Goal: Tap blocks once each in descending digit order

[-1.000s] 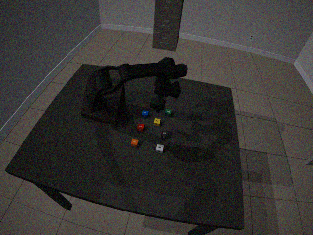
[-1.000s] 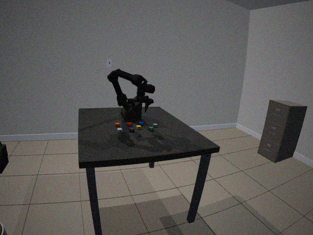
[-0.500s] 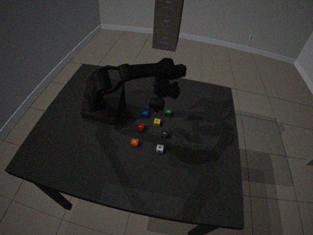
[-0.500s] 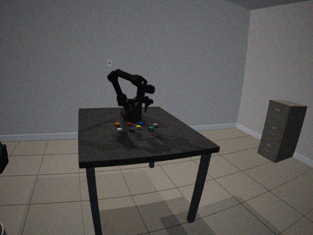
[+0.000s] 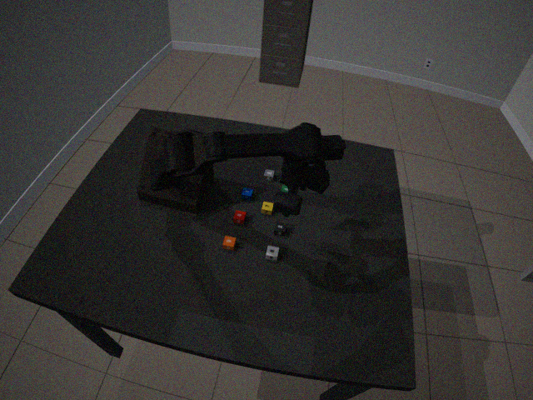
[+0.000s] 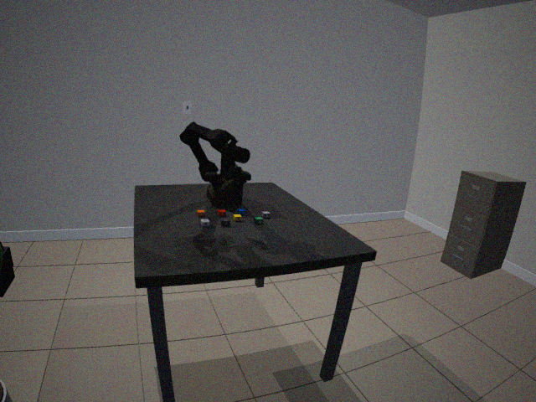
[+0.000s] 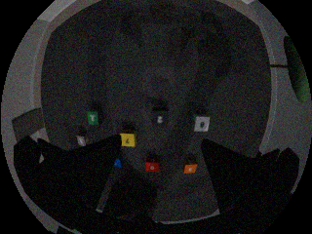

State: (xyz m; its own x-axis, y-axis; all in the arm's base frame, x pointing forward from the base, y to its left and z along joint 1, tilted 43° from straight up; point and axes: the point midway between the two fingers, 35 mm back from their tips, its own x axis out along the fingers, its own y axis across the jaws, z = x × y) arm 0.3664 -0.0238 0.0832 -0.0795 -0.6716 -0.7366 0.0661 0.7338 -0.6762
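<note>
Right now my gripper tip is 160 mm to the right of the green block, 120 mm above it and 10 mm past it. Also, from my gripper tip: yellow block 120 mm below, 70 mm to the left, 60 mm behind; black block 120 mm below, 10 mm behind; white block 120 mm below, 80 mm to the right, 20 mm behind.
</note>
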